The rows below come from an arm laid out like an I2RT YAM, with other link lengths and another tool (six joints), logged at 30 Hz.
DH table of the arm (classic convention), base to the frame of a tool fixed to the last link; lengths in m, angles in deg. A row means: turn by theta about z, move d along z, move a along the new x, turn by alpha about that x. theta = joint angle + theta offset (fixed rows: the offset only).
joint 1: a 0.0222, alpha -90, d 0.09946, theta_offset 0
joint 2: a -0.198, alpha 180, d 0, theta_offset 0
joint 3: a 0.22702, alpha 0, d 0, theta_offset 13.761
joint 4: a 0.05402, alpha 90, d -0.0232, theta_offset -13.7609
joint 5: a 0, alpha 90, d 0.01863, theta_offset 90
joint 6: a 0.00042, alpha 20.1, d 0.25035, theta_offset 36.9
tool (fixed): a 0, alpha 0, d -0.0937, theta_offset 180
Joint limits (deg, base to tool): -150..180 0..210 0..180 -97..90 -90..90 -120..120
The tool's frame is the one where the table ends.
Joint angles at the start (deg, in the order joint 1, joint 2, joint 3, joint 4, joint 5, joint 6):
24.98, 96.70, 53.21, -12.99, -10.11, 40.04
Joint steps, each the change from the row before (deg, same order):
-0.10, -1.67, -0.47, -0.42, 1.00, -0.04
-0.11, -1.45, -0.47, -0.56, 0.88, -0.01
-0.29, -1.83, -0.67, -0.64, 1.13, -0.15
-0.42, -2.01, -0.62, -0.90, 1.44, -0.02
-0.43, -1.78, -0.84, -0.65, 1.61, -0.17
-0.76, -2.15, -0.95, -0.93, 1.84, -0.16
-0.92, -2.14, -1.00, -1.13, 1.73, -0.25
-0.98, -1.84, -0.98, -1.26, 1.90, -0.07
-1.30, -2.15, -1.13, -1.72, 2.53, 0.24
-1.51, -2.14, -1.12, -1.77, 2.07, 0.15
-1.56, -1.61, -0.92, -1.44, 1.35, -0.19
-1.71, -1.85, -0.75, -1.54, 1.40, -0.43
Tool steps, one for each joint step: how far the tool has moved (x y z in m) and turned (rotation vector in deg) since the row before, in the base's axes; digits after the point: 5 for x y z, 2 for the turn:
0.00123, -0.00306, 0.00518, -0.44, -1.07, -0.63
0.00022, -0.00325, 0.00381, -0.49, -0.69, -0.60
0.00053, -0.00503, 0.00439, -0.69, -0.91, -0.82
0.00107, -0.00653, 0.00491, -0.88, -0.94, -1.24
0.00055, -0.00736, 0.00271, -1.16, -0.85, -1.24
0.00089, -0.00994, 0.00336, -1.34, -0.88, -1.72
-0.00002, -0.01088, 0.00259, -1.42, -0.60, -1.74
-0.00065, -0.01185, 0.00081, -1.61, -0.20, -2.04
-0.00118, -0.01556, 0.00054, -2.04, -0.02, -2.97
-0.00212, -0.01535, 0.00055, -1.77, 0.17, -2.81
-0.00226, -0.01315, -0.00029, -1.40, 0.37, -2.16
-0.00190, -0.01366, 0.00146, -1.49, 0.10, -2.13

